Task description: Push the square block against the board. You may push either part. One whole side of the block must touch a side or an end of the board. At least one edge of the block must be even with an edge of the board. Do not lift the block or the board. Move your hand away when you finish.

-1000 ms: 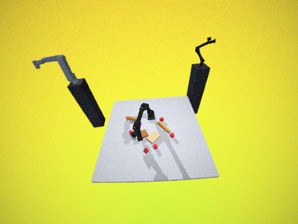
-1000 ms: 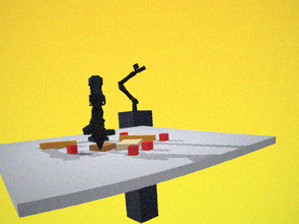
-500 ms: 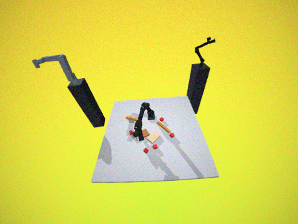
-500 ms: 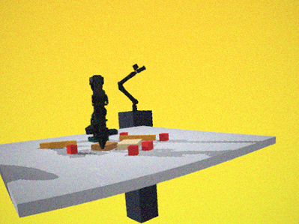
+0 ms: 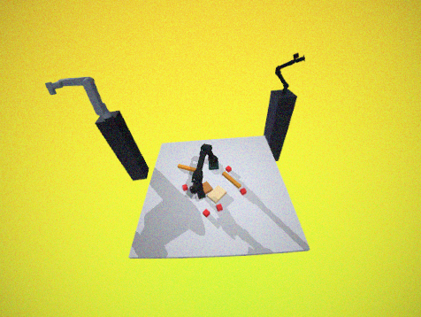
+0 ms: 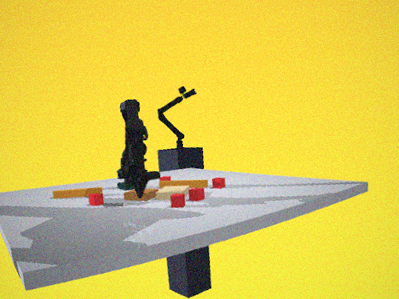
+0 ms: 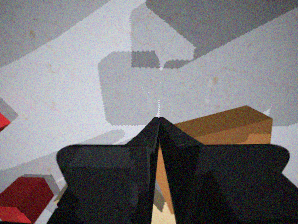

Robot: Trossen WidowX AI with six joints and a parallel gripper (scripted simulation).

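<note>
My gripper tip is now 60 mm past the brown square block and 40 mm to the right of it. Round my gripper tip: pale tan board 20 mm ahead, 140 mm to the left.
</note>
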